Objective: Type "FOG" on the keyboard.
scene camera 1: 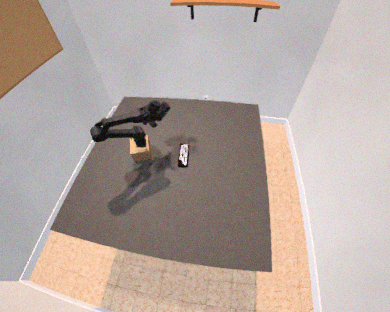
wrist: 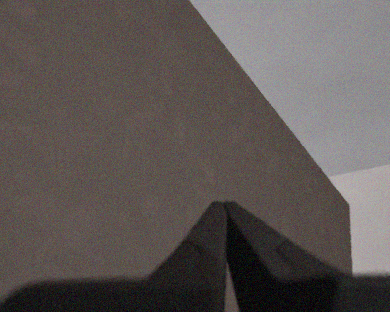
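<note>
The keyboard is a small dark slab with pale keys. It lies on the dark grey surface right of the arm's base in the scene view, and its letters are too small to read. It does not show in the wrist view. My black gripper is raised above the surface, behind and to the left of the keyboard in the scene view, and apart from it. Its fingertips meet in the wrist view, with no object between them. The gripper is shut.
The arm's base stands on a wooden block left of the keyboard. The dark grey surface extends around both. Shadows of the arm fall in front of the block and near the keyboard. An orange shelf is on the back wall.
</note>
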